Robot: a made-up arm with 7 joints.
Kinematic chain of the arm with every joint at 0, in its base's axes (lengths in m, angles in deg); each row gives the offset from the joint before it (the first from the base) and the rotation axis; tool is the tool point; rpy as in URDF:
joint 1: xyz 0 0 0.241 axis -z
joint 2: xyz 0 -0.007 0.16 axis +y
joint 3: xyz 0 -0.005 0.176 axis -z
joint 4: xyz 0 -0.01 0.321 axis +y
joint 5: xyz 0 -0.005 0.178 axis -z
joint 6: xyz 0 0 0.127 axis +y
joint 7: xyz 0 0 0.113 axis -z
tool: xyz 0 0 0 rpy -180 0 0
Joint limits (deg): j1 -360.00..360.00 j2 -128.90..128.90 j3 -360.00..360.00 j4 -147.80..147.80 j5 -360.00..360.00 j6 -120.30..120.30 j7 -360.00..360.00
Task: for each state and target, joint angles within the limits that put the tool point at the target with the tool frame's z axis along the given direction. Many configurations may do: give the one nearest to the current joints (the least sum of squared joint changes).
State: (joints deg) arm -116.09 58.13 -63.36 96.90 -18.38 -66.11 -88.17
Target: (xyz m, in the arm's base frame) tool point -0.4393 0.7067 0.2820 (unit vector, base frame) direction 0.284 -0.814 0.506
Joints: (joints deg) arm -108.27 89.10 -74.44 45.63 -44.62 -45.00 -88.17
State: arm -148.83 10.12 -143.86 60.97 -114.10 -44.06 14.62
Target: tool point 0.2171 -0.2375 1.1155 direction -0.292 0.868 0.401
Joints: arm -147.44 -10.97 -169.45 16.30 -154.99 -90.22 14.62
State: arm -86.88 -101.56 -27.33 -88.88 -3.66 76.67 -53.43
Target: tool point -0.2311 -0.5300 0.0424 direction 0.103 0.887 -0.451
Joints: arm -62.93 -102.13 5.13 -78.49 16.98 118.99 -53.43
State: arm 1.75 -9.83 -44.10 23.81 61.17 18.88 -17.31
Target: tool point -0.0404 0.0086 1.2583 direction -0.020 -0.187 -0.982
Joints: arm -9.50 -19.83 -5.87 43.83 22.49 -21.68 -17.31
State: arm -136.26 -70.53 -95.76 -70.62 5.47 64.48 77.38
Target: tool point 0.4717 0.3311 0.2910 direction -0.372 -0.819 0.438
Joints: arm -172.70 -88.76 -73.12 -109.64 -17.33 35.92 77.38
